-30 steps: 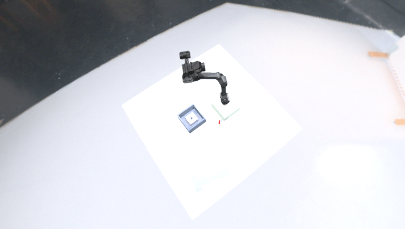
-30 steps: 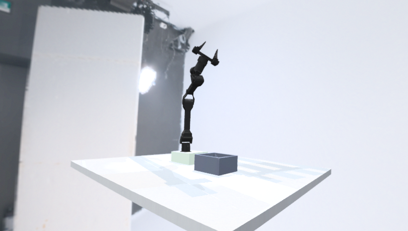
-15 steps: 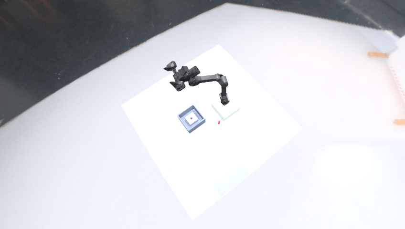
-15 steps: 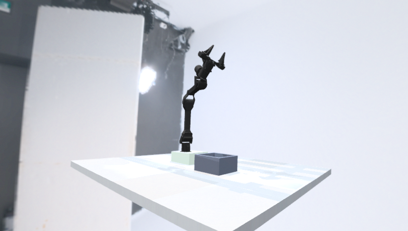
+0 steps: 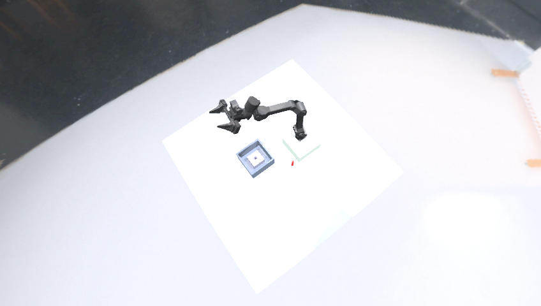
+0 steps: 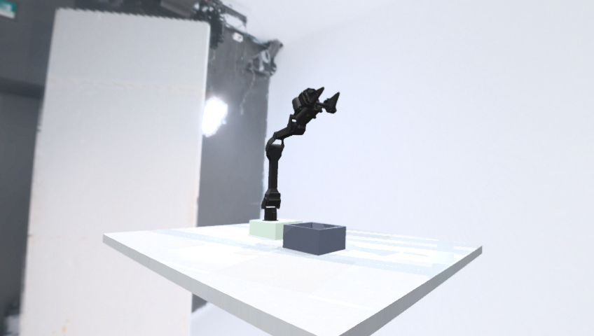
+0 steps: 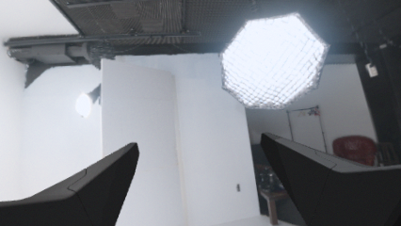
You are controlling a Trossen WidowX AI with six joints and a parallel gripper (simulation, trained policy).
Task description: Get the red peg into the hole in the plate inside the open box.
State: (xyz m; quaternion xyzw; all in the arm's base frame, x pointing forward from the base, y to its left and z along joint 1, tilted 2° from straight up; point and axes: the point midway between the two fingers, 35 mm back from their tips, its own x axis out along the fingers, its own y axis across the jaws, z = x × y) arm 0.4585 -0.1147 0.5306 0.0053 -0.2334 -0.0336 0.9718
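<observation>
My gripper tip is now 31 cm past the red peg, 25 cm to the right of it and 60 cm above it. Also, from my gripper tip: grey-blue box (12 cm behind, 7 cm to the left, 61 cm below).
</observation>
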